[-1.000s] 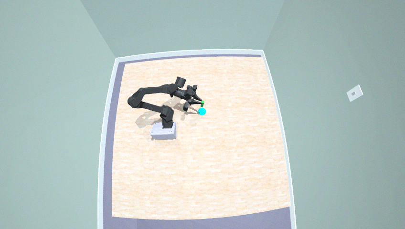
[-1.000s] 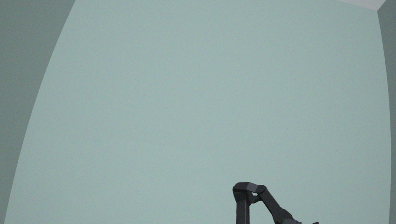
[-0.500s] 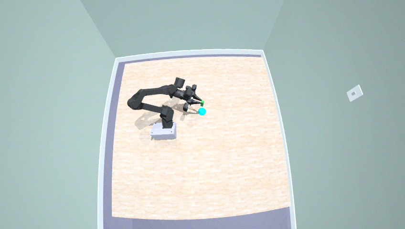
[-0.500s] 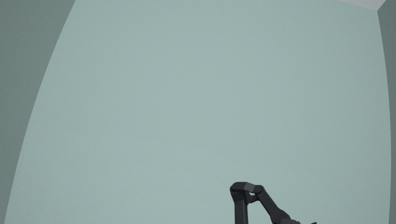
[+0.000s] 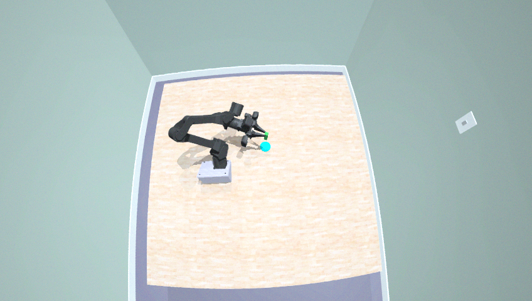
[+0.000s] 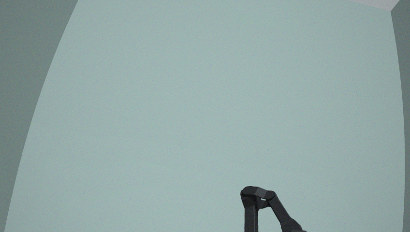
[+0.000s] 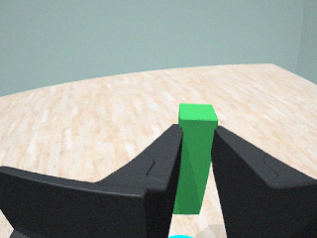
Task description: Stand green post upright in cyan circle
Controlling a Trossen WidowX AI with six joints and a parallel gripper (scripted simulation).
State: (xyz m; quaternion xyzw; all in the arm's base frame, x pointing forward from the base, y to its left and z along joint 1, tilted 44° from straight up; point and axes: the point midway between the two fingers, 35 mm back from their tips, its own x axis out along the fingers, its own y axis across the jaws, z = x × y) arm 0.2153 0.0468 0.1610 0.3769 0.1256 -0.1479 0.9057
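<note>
Right now my gripper tip is 16 cm above the cyan circle. Also, from my gripper tip: green post (2 cm below).
</note>
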